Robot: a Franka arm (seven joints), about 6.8 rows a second.
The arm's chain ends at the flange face. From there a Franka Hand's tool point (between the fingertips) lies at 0.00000 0.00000 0.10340 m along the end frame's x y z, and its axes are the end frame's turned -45 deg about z.
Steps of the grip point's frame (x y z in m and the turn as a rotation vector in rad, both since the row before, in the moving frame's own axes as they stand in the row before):
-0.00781 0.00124 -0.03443 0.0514 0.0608 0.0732
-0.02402 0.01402 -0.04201 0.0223 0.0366 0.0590
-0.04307 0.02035 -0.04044 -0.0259 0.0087 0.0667
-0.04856 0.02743 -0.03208 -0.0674 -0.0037 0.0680
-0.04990 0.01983 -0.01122 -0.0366 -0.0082 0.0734
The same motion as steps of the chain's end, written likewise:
-0.00563 0.01456 -0.03410 0.0793 0.0066 0.0732
-0.00824 0.03117 -0.04192 0.0416 0.0101 0.0590
-0.01855 0.04350 -0.04040 -0.0122 0.0245 0.0667
-0.01941 0.04838 -0.03184 -0.0503 0.0450 0.0680
-0.02322 0.04596 -0.01115 -0.0317 0.0201 0.0734

